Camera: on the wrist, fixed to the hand. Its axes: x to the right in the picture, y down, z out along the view.
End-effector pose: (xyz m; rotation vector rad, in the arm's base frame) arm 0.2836 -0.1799 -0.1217 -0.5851 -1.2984 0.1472
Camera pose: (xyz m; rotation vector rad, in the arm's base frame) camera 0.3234 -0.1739 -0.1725 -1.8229 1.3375 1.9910
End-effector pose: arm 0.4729 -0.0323 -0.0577 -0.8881 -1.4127 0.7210
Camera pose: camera 0.5172 -0.0424 -0.1039 1.9203 -1.4774 -1.4018
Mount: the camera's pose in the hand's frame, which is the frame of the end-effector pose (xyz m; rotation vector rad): -0.0300 0.0384 -0.0427 0.0497 -0.7390 -3.0353
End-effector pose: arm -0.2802 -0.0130 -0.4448 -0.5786 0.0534 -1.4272
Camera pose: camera -0.2660 0.0016 -0.5063 0.3851 1.0014 1.4800
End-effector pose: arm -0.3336 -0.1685 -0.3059 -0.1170 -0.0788 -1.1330
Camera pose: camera -0.3113 -0.1312 -0.3539 0.1861 0.6269 1.9367
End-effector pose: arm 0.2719 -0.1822 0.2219 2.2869 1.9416 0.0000
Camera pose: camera 0.3007 -0.2131 0.2710 -1.7886 2.1005 -0.7474
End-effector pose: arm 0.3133 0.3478 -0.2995 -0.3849 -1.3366 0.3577
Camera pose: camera 0.3481 0.3651 -0.3514 1.9935 -1.0897 -2.1007
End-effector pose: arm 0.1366 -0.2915 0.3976 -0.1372 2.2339 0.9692
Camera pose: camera 0.1224 -0.2979 0.4605 -1.7423 -0.2802 -0.7801
